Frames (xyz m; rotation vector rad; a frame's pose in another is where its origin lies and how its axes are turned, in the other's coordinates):
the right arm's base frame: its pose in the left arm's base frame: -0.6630 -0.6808 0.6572 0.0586 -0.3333 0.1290
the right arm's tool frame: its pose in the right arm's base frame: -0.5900 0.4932 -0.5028 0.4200 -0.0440 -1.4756
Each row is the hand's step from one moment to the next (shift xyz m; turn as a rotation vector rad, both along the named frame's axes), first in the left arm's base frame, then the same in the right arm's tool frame.
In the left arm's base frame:
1: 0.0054 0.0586 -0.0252 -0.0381 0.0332 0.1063
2: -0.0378 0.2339 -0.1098 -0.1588 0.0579 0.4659
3: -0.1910 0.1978 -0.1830 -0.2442 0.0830 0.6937
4: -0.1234 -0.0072 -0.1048 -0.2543 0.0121 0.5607
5: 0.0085 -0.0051 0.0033 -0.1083 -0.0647 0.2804
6: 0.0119 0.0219 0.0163 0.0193 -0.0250 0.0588
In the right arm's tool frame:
1: -0.0474 -0.0036 -0.0428 -0.0649 0.0376 0.0907
2: -0.2055 -0.0667 -0.1467 -0.2008 0.1605 0.4238
3: -0.2033 -0.2362 -0.1095 -0.2983 0.2324 0.6362
4: -0.0088 -0.1613 -0.0131 -0.2075 0.1360 0.5636
5: 0.0066 0.0081 -0.0002 -0.0323 0.0742 0.2966
6: -0.0201 0.0219 -0.0014 0.0167 0.0474 0.0440

